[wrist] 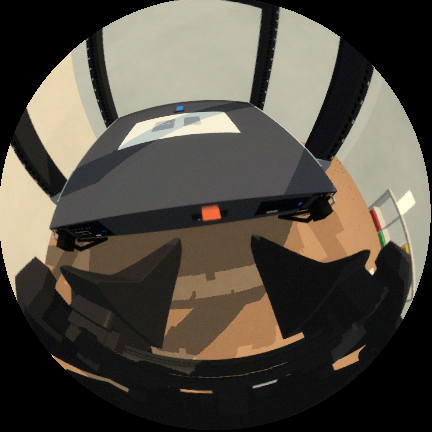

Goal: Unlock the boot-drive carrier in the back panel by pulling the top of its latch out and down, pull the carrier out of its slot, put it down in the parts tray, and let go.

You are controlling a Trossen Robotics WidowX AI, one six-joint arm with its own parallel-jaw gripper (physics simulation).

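The dark grey server (200, 165) fills the upper middle of the wrist view, its back panel facing my gripper and seen steeply from above. The orange latch (211, 213) of the boot-drive carrier shows at the middle of the back panel, with dark slot edges on both sides of it. The carrier's body is hidden. My gripper (215, 241) is open and empty, its two dark fingertips below the latch in the view, one to each side of it and apart from it. The parts tray does not show clearly.
Black rack posts (265, 60) (97, 75) rise behind the server. Black plugs (320, 207) (66, 240) with cables stick out at both ends of the back panel. A light-framed stand (398, 212) with coloured items is at the far right.
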